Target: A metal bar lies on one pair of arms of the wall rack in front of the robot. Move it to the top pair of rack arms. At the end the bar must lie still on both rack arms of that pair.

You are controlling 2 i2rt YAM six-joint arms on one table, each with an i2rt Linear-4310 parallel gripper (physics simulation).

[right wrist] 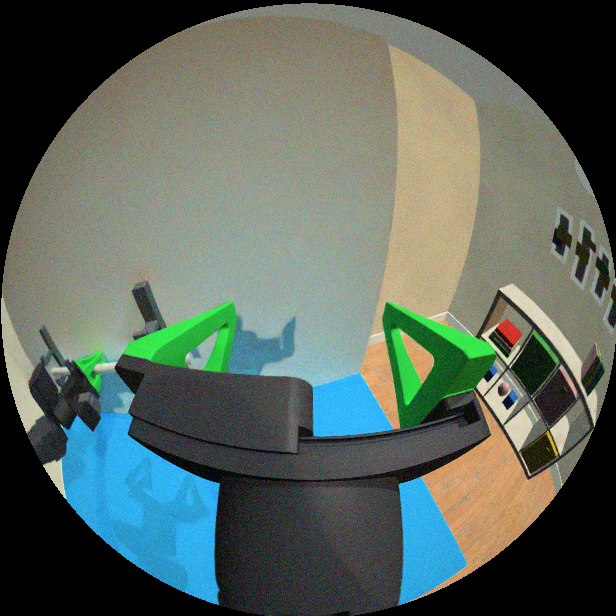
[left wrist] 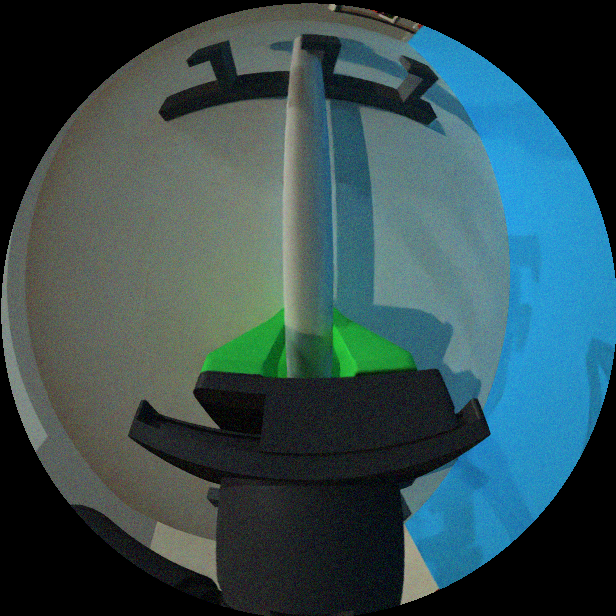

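Observation:
In the left wrist view the grey metal bar runs straight away from the camera. My left gripper, with green fingers, is shut on the bar's near end. The far end of the bar reaches the dark wall rack post with three short arms, by the middle arm. In the right wrist view my right gripper is open and empty, well apart from the bar. The left gripper holding the bar shows small at the far left, with a rack post behind it.
The pale wall stands close behind the rack. A blue mat covers the surface below. A white shelf unit with coloured items stands on the wooden floor at the far right.

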